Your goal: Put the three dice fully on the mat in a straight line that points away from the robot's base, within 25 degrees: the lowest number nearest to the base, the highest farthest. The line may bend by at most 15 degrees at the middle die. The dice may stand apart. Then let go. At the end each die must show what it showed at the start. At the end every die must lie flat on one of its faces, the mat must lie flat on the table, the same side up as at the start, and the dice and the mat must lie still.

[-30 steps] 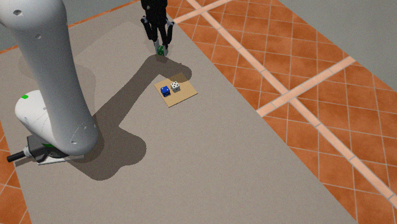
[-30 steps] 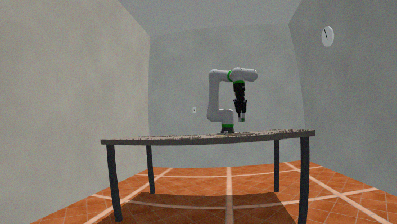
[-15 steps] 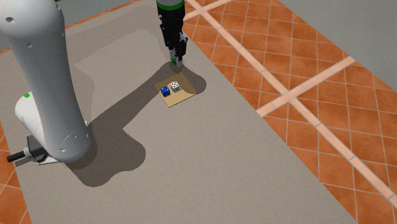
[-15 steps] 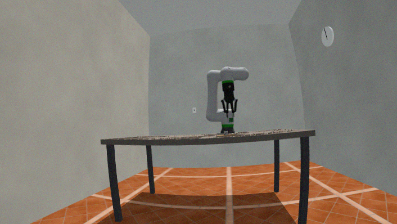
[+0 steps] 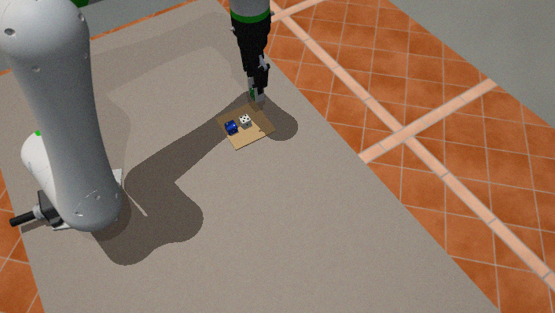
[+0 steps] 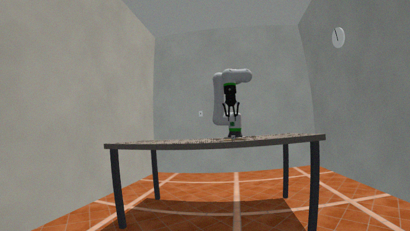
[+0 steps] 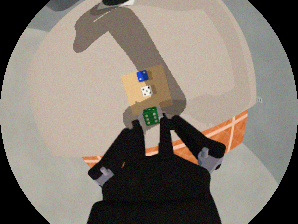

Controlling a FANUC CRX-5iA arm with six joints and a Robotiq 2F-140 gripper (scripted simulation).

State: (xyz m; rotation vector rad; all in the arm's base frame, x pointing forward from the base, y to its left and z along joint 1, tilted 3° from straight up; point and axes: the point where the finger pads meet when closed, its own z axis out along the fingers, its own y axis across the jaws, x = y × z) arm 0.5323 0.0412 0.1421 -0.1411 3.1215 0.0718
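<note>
My gripper is now 120 mm above the white die and 50 mm past it. Round my hand: blue die 120 mm below, 90 mm behind, 10 mm to the right; then green die 20 mm below; then tan mat 140 mm below, 50 mm behind.
</note>
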